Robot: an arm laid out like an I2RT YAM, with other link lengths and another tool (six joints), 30 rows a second.
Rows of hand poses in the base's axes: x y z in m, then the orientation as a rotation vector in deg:
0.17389, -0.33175, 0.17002, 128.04, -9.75, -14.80
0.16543, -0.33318, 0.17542, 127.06, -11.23, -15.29
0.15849, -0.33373, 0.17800, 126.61, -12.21, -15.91
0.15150, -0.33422, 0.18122, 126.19, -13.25, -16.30
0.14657, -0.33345, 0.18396, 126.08, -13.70, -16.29
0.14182, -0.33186, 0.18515, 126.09, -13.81, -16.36
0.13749, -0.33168, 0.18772, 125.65, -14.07, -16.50
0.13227, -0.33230, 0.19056, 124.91, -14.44, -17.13
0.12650, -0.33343, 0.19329, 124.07, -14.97, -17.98
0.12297, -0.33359, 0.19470, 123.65, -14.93, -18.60
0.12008, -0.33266, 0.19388, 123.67, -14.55, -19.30
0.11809, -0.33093, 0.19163, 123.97, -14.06, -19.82
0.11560, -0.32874, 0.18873, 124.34, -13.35, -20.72
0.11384, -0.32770, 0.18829, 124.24, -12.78, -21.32
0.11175, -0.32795, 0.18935, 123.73, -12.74, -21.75
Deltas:
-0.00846, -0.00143, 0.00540, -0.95, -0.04, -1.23
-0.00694, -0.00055, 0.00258, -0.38, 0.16, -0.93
-0.00699, -0.00049, 0.00322, -0.38, -0.03, -0.89
-0.00493, 0.00077, 0.00274, -0.12, -0.15, -0.32
-0.00475, 0.00159, 0.00119, 0.02, 0.01, -0.10
-0.00433, 0.00018, 0.00257, -0.42, 0.08, -0.24
-0.00522, -0.00062, 0.00284, -0.63, 0.43, -0.50
-0.00577, -0.00113, 0.00273, -0.69, 0.54, -0.70
-0.00353, -0.00016, 0.00141, -0.30, 0.52, -0.21
-0.00289, 0.00093, -0.00082, 0.16, 0.63, 0.01
-0.00199, 0.00173, -0.00225, 0.41, 0.49, 0.15
-0.00249, 0.00219, -0.00290, 0.56, 0.82, 0.16
-0.00176, 0.00104, -0.00044, 0.04, 0.65, 0.19
-0.00209, -0.00025, 0.00106, -0.42, 0.41, -0.12

